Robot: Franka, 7 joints.
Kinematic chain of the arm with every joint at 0, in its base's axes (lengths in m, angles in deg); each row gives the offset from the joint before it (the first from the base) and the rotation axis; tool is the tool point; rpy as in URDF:
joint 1: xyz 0 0 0.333 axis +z
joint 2: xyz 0 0 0 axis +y
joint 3: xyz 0 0 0.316 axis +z
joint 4: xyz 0.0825 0 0 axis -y
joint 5: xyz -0.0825 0 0.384 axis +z
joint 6: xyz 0 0 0 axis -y
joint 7: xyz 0.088 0 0 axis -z
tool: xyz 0 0 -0.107 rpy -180 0 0
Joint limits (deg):
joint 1: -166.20..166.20
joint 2: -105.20..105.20
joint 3: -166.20..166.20
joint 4: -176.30..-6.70
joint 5: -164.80..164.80
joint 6: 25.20..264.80
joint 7: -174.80..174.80
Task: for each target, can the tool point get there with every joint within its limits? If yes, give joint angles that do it. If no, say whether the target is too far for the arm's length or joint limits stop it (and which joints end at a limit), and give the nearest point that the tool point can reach.
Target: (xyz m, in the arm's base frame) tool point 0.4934 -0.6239 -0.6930
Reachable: no: too far | nearest point 0.3438 -0.4348 -0.2865 | short by 0.473 m
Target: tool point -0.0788 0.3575 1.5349
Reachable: no: too far | nearest point -0.0538 0.2441 1.1537 | short by 0.399 m
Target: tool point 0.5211 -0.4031 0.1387
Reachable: yes | joints 3.67 82.63 -48.22 -93.97 -133.71 57.89 -91.07
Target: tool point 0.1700 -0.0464 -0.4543
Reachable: no: joint limits stop it (at a limit: joint 2) | nearest point 0.1867 -0.0510 -0.3531 | short by 0.103 m
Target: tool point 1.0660 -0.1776 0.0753
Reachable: no: too far | nearest point 0.8231 -0.1371 0.1340 | short by 0.253 m
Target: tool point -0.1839 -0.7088 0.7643
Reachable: yes | joints 88.38 -78.33 26.83 -36.12 -86.78 149.15 48.62
